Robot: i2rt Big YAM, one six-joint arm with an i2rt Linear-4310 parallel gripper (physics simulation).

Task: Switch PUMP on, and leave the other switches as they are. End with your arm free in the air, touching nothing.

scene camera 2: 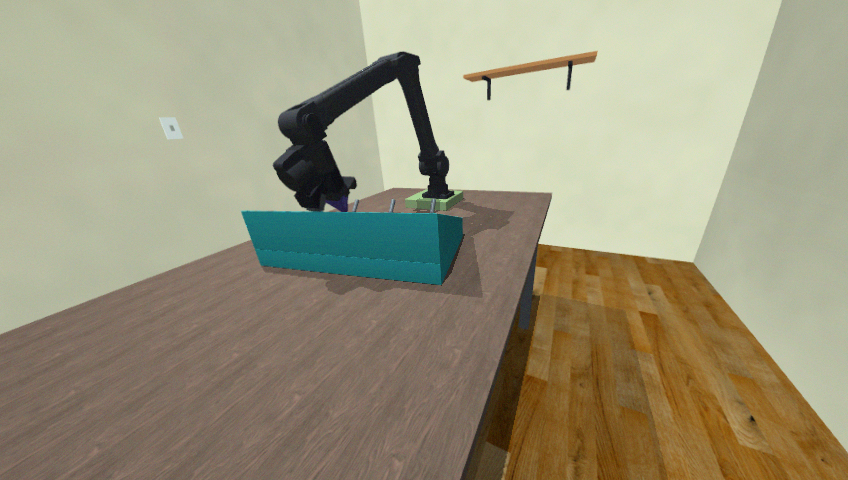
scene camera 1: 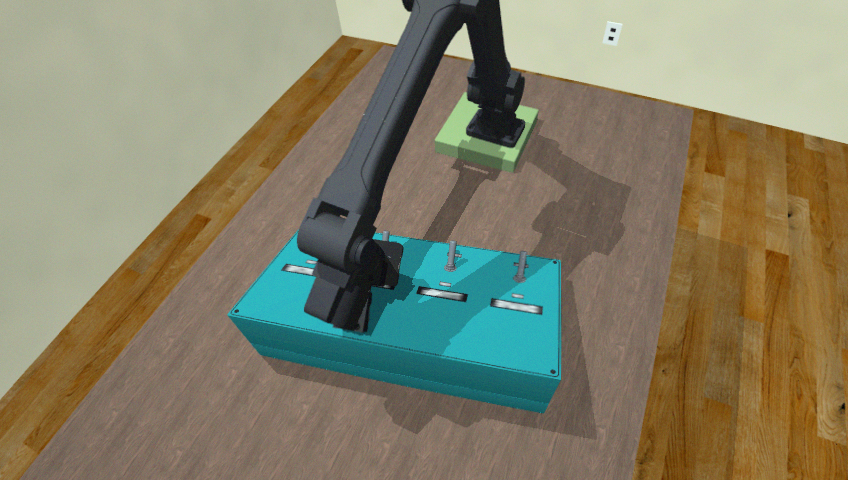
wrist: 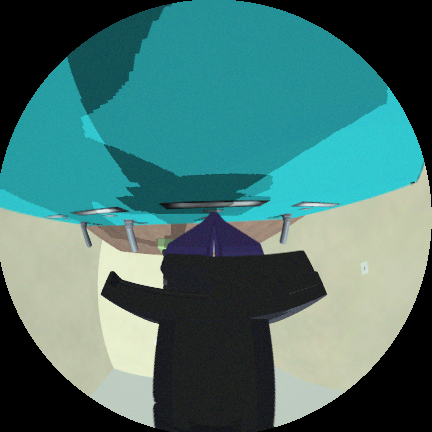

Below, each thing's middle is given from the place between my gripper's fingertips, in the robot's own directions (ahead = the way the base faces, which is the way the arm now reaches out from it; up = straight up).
I see the switch box [scene camera 1: 475, 329] 70 mm to the left of my hand, 30 mm below it and 20 mm ahead of it.
